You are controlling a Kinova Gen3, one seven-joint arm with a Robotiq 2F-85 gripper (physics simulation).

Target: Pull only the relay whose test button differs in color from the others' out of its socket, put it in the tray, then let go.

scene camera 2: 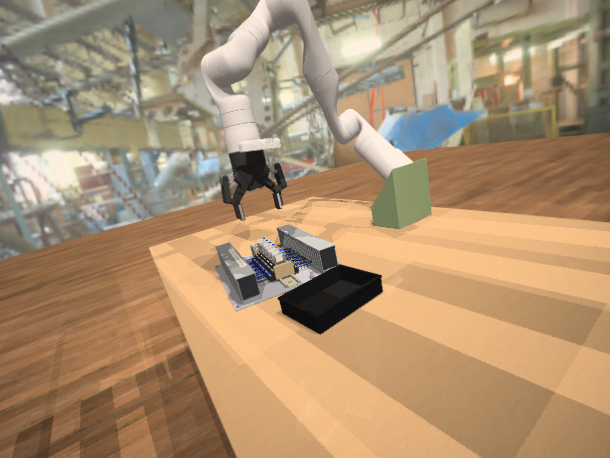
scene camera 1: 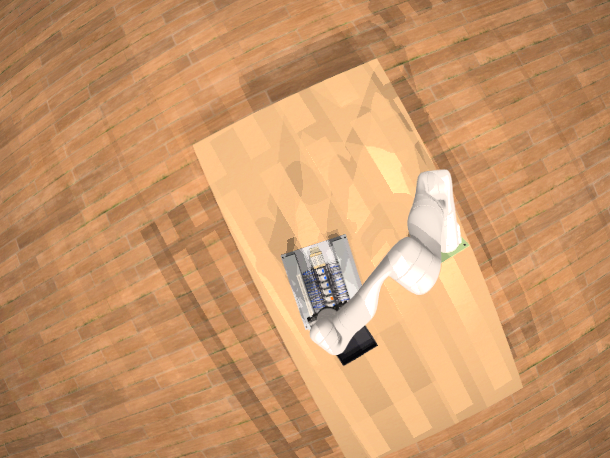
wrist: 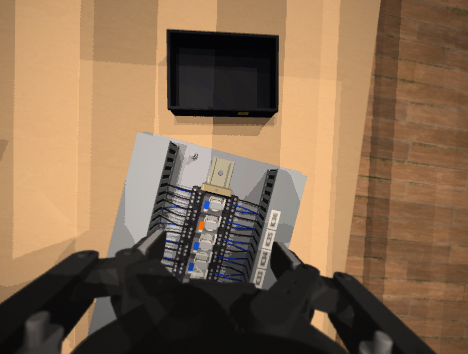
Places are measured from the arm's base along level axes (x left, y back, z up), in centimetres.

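Pixels of known places: gripper, fingertip midpoint: (scene camera 2: pixel 261 214) (wrist: pixel 219 247); arm's base, link origin: (scene camera 2: pixel 404 178) (scene camera 1: pixel 446 242).
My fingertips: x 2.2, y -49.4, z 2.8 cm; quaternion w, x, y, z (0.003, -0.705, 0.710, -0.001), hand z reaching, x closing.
Ahead of a thing's pixels: the offset from my fingertips to its top centre.
The relay with the orange test button @(dy +1.5, dx -1.2, dz -9.0 cm) (scene camera 1: pixel 330 299) (scene camera 2: pixel 277 247) (wrist: pixel 210 223) sits in its socket, second in the row from the tray end. Its neighbours @(dy +1.1, dx +1.5, dz -9.0 cm) (wrist: pixel 216 204) @(dy +1.8, dx -4.0, dz -9.0 cm) (wrist: pixel 205 243) have blue buttons. My gripper (scene camera 2: pixel 260 213) (wrist: pixel 219 247) is open and empty, high above the panel. In the wrist view its fingers stand wide apart on either side of the relay row, and its body hides the far part of the row. In scene camera 1 the arm covers it. The black tray @(dy +1.9, dx +20.7, dz -12.4 cm) (scene camera 1: pixel 358 350) (scene camera 2: pixel 351 306) (wrist: pixel 220 80) is empty and stands beside the panel.
Tall grey wire ducts (scene camera 2: pixel 247 283) (wrist: pixel 131 185) flank the relay row on the panel, with blue and black wires between. A beige end stop @(dy +0.9, dx +3.3, dz -11.9 cm) (scene camera 2: pixel 284 270) (wrist: pixel 216 189) closes the row's tray end. The arm's green base (scene camera 2: pixel 414 195) stands at the table's edge.
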